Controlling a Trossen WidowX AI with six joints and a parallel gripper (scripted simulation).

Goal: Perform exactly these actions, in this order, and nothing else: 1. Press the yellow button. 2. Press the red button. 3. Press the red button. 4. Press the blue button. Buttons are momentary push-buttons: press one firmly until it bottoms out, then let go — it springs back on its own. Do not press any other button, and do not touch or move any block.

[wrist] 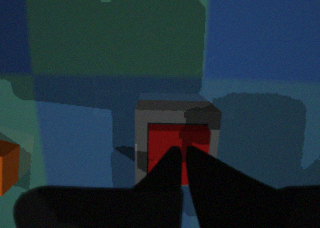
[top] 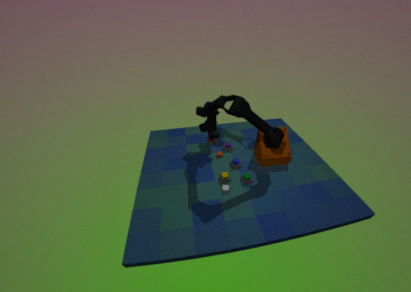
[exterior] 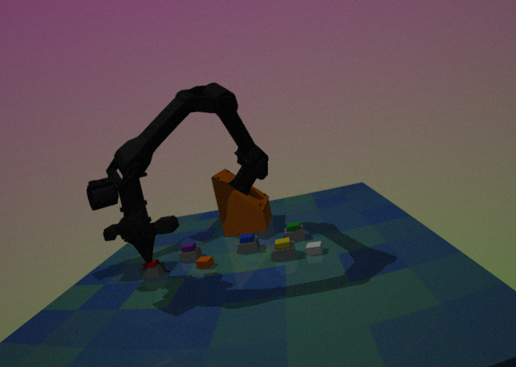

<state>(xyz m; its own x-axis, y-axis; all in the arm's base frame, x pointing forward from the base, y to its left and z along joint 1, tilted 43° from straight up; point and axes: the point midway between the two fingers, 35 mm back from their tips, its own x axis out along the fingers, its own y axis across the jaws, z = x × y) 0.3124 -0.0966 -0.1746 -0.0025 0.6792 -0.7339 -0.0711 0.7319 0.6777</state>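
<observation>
My gripper tip is now 10 mm above the red button. Round my gripper tip: orange block: 30 mm behind, 130 mm to the left, 30 mm below; blue button: 110 mm behind, 230 mm to the left; purple button: 100 mm behind, 70 mm to the left.
</observation>
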